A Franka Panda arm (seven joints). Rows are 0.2 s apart.
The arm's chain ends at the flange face. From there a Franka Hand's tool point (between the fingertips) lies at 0.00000 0.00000 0.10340 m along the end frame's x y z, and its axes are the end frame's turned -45 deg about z.
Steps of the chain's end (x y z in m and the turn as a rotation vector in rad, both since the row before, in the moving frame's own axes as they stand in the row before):
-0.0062, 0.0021, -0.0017, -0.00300, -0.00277, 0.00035
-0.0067, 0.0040, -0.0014, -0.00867, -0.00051, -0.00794
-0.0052, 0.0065, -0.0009, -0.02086, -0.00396, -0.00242
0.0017, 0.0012, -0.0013, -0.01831, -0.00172, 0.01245
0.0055, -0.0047, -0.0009, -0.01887, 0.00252, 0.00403
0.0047, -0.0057, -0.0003, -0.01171, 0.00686, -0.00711
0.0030, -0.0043, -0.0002, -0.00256, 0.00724, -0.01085
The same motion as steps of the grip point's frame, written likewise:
-0.0063, -0.0029, -0.0017, -0.00016, -0.00408, 0.00035
-0.0082, -0.0013, -0.0014, -0.00577, -0.00649, -0.00794
-0.0101, 0.0022, -0.0009, -0.01195, -0.01755, -0.00242
-0.0011, 0.0033, -0.0013, -0.01173, -0.01416, 0.01245
0.0060, 0.0021, -0.0009, -0.01513, -0.01156, 0.00403
0.0070, 0.0007, -0.0003, -0.01313, -0.00343, -0.00711
0.0055, -0.0002, -0.0002, -0.00693, 0.00331, -0.01085

